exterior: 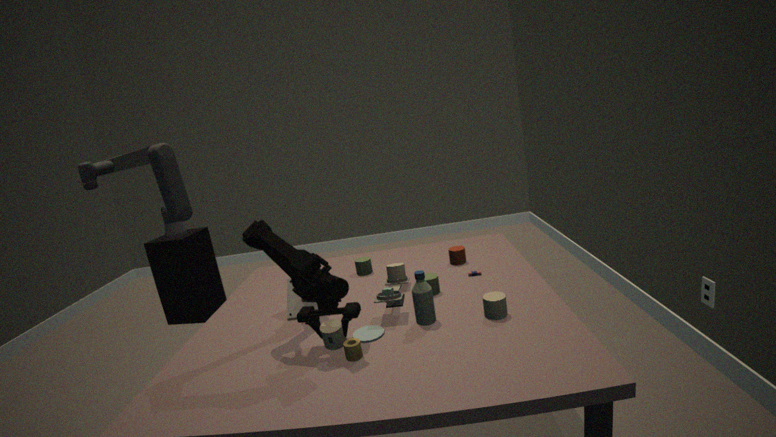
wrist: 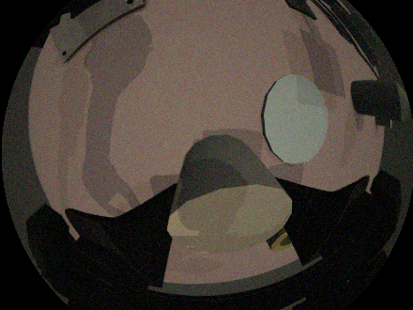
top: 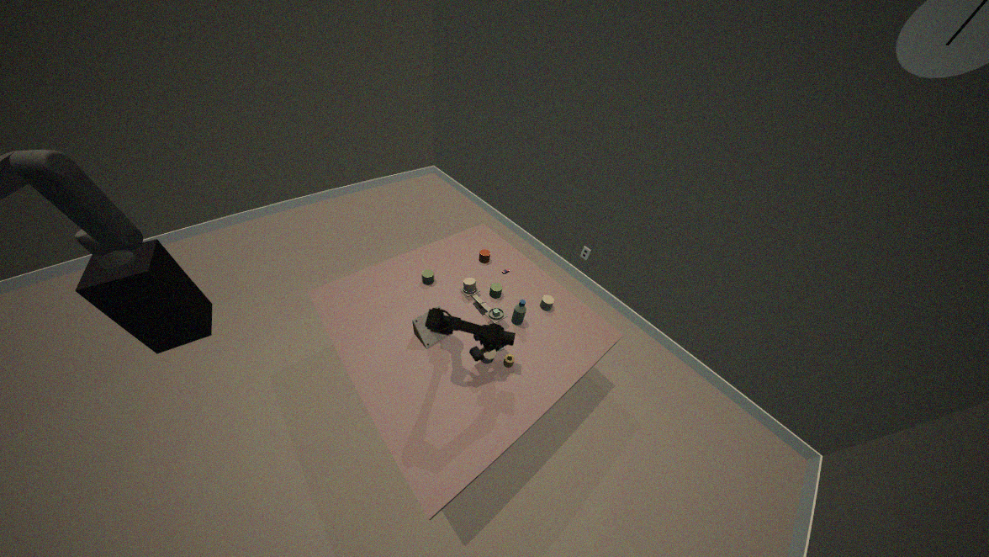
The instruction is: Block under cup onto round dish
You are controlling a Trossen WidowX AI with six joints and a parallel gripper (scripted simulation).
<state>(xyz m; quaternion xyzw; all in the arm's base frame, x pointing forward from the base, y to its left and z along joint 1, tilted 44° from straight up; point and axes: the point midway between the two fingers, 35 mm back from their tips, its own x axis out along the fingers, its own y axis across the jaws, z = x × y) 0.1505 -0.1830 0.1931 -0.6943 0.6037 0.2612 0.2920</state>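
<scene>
My gripper tip is 90 mm short of the round dish, 50 mm to the right of it and 20 mm above it. Also, from my gripper tip: blue-capped bottle (270 mm ahead, 110 mm to the left, 90 mm above); then yellow tape roll (80 mm to the right, 80 mm ahead); then balance beam (290 mm to the left, 160 mm ahead, 10 mm above).
</scene>
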